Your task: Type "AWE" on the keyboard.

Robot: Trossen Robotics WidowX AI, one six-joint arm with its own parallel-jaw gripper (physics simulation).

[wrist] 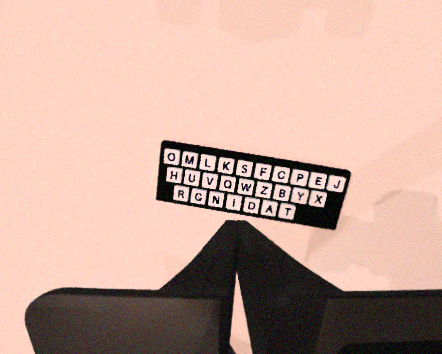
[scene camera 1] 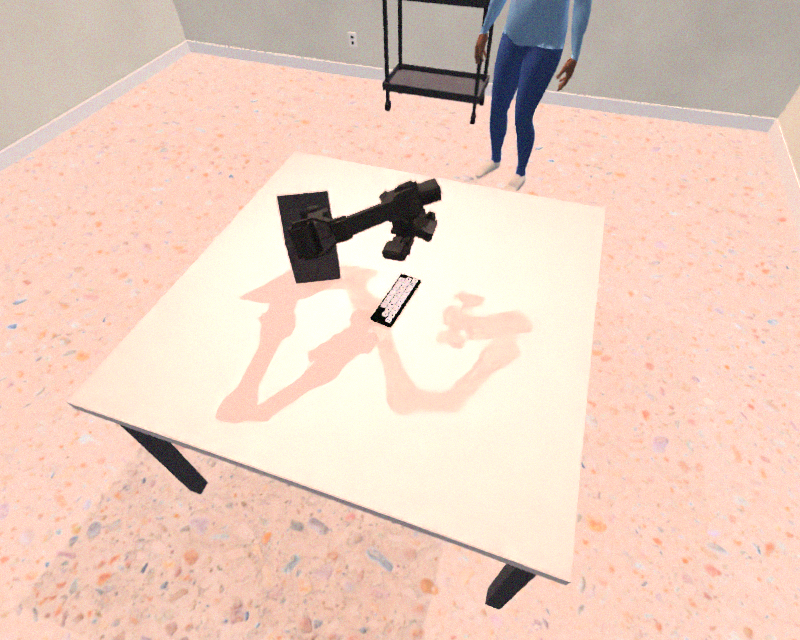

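A small black keyboard with white letter keys lies flat on the table. In the wrist view its bottom row reads R, G, N, I, D, A, T; the A key is near the right of that row. The W key is in the middle row and the E key is near the right of the top row. My gripper is shut and empty, its fingertips together. In the wrist view the tips show just below the keyboard's bottom edge, under the I and D keys. In the scene view the gripper hangs above the table.
The arm's dark base plate is on the table, left of the keyboard in the scene view. Arm shadows fall across the table. A person in blue stands beyond the table's far edge, beside a black cart.
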